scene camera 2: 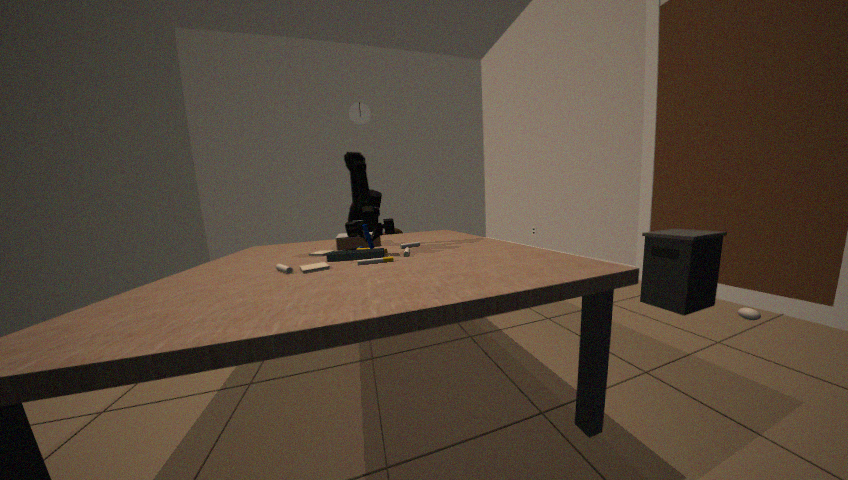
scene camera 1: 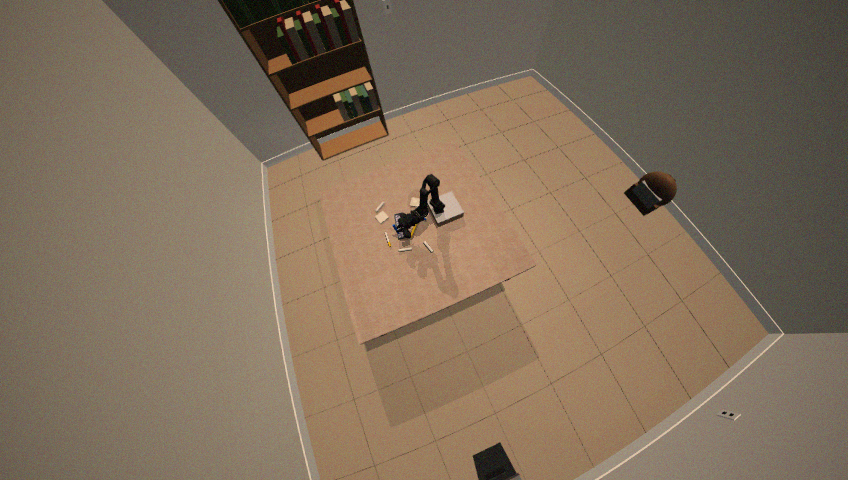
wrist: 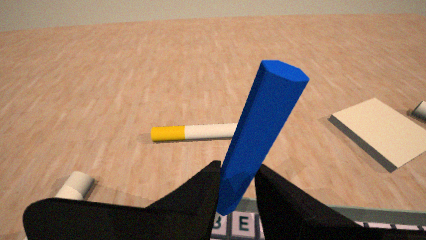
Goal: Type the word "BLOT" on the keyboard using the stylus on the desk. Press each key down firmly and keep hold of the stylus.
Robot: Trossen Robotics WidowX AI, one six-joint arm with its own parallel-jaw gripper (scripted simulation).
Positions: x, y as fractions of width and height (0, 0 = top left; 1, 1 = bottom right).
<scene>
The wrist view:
my gripper: 0.56, 0.71
blue stylus: 0.65, 0.36
</scene>
